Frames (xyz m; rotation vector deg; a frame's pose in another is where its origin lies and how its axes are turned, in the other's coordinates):
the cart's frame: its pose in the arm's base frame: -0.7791 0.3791 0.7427 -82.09 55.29 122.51
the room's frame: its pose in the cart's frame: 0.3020 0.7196 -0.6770 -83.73 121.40 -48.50
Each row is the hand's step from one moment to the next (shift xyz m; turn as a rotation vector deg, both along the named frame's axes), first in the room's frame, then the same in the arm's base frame.
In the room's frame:
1: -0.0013 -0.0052 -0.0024 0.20 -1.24 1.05
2: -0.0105 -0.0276 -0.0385 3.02 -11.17 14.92
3: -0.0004 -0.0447 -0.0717 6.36 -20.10 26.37
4: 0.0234 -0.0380 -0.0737 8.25 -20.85 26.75
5: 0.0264 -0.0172 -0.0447 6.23 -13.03 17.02
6: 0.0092 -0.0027 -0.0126 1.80 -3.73 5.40
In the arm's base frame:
1: -0.0047 0.0034 -0.0008 -0.15 0.52 -1.55
2: -0.0370 0.0260 0.0176 1.54 3.29 -18.53
3: -0.0508 0.0567 0.0367 3.30 6.72 -32.92
4: -0.0299 0.0688 0.0424 4.45 8.30 -33.61
5: -0.0057 0.0460 0.0290 3.70 5.77 -21.24
6: 0.0009 0.0127 0.0094 1.26 1.46 -6.53

